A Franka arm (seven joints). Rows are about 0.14 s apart.
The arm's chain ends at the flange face. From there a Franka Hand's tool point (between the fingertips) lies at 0.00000 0.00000 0.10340 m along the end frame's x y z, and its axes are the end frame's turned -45 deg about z.
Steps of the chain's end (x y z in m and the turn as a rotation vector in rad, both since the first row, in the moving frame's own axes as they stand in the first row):
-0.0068, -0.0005, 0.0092, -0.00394, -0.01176, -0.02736
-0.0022, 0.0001, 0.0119, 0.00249, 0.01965, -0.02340
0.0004, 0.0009, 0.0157, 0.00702, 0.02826, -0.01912
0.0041, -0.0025, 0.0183, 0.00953, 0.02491, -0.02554
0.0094, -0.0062, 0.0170, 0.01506, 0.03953, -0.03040
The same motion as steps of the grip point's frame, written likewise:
-0.0056, -0.0057, 0.0092, 0.00553, -0.01110, -0.02736
0.0000, -0.0002, 0.0119, -0.01213, 0.01566, -0.02340
0.0022, 0.0024, 0.0157, -0.01502, 0.02495, -0.01912
0.0072, 0.0022, 0.0183, -0.01088, 0.02435, -0.02554
0.0150, 0.0040, 0.0169, -0.01730, 0.03860, -0.03040

